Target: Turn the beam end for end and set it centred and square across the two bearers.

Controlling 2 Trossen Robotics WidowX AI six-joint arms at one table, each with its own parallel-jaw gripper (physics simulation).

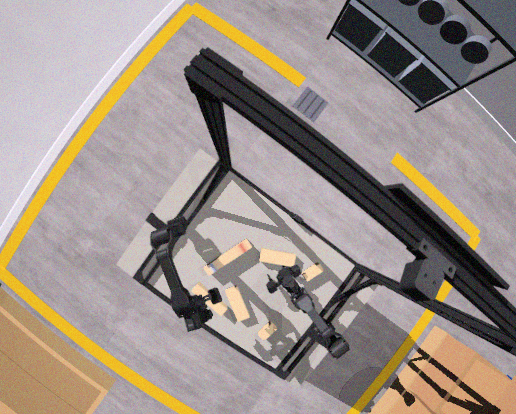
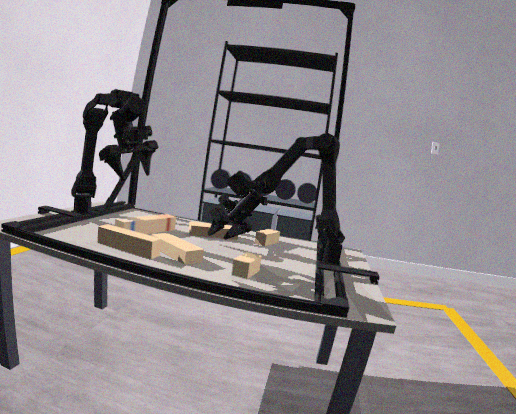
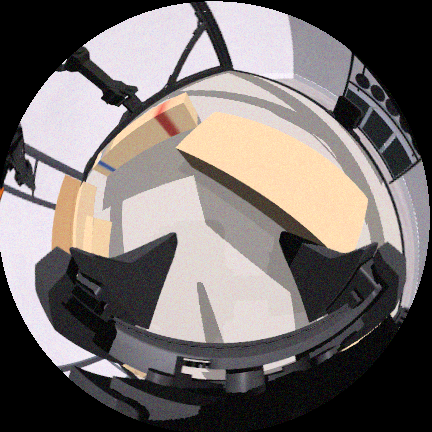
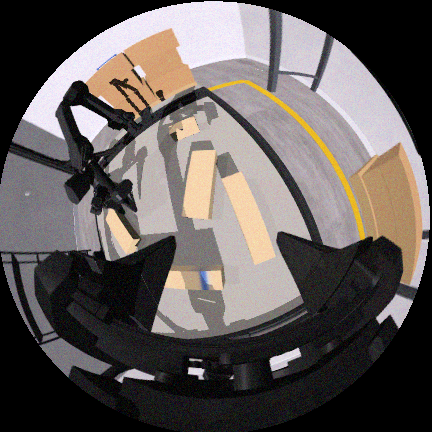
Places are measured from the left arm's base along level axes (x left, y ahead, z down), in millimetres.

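Pixels of known places: left gripper, fingertip midpoint: [image 1: 274,269] [image 2: 216,236] [image 3: 229,237] [image 4: 129,212]; right gripper, fingertip midpoint: [image 1: 209,302] [image 2: 136,177] [image 4: 227,239]; left arm's base, link origin: [image 2: 328,262] [image 4: 134,129]; right arm's base, link origin: [image 1: 180,223] [image 2: 81,212] [image 3: 136,108].
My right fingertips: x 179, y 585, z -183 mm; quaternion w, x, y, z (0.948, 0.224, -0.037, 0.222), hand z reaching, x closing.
For each thing: its middle in the pictures, then the offset to it from my right fingertips.
- pale wooden bar, body centre: [image 3: 132,139] [image 4: 173,275] [image 2: 146,224] [image 1: 227,256] dy +40, dx -186, dz +177 mm
- long plain block, body centre: [image 4: 247,217] [image 2: 127,240] [image 3: 82,218] [image 1: 209,298] dy -15, dx +45, dz +177 mm
The beam, a pale wooden bar [image 1: 231,255] [image 2: 151,224] [image 3: 141,136] [image 4: 189,279] with a red band near one end and a blue band near the other, lies askew. Two plain wooden blocks could be the bearers: one [image 1: 278,257] [image 2: 199,229] [image 3: 280,175] [image 4: 120,229] and another [image 1: 237,303] [image 2: 177,247] [image 4: 200,182]; they lie at different angles, apart from the beam. My left gripper [image 1: 286,275] [image 2: 224,233] [image 3: 229,237] is open and empty, low beside the first block. My right gripper [image 1: 199,311] [image 2: 134,175] [image 4: 227,239] is open and empty, high above the table.
Another long plain block [image 1: 216,303] [image 2: 127,241] [image 4: 248,217] lies beside the second block. Two short blocks lie farther right: one [image 1: 313,271] [image 2: 268,236] and one [image 1: 267,330] [image 2: 246,265] [image 4: 186,128]. A black overhead frame [image 1: 320,155] surrounds the table.
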